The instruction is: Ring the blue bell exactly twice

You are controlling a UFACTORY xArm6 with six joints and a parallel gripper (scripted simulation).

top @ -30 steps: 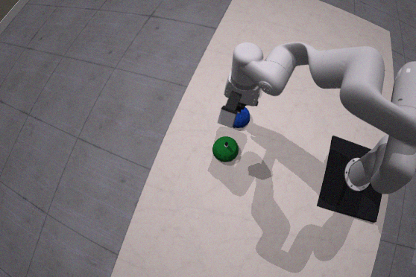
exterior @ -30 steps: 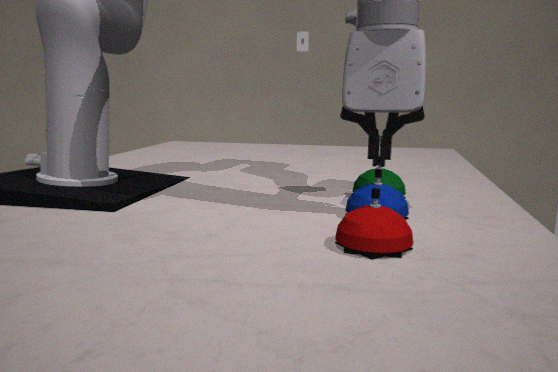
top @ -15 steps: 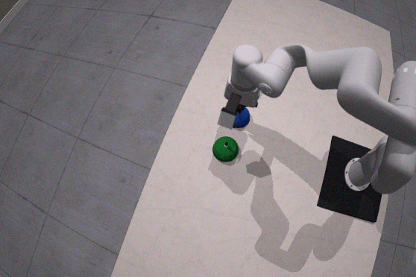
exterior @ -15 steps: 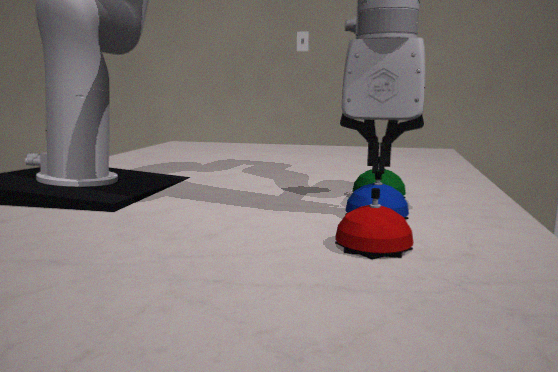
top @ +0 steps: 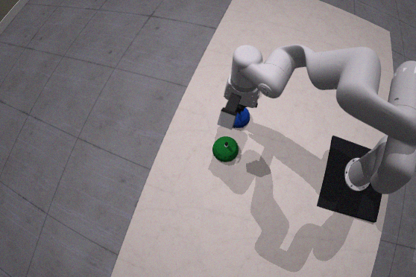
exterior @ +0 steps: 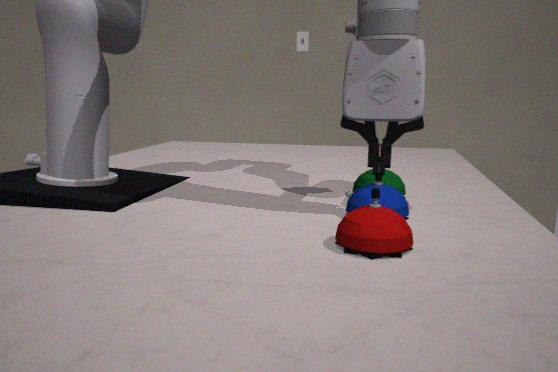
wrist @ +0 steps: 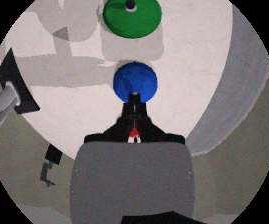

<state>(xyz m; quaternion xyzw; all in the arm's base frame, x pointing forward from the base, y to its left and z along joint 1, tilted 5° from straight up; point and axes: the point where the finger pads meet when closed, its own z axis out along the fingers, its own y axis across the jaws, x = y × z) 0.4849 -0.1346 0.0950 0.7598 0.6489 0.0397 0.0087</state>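
Right now the blue bell is 40 mm below my hand. Also, from my hand: red bell (120 mm to the right, 40 mm below, 20 mm behind); green bell (120 mm to the left, 40 mm below, 20 mm ahead).
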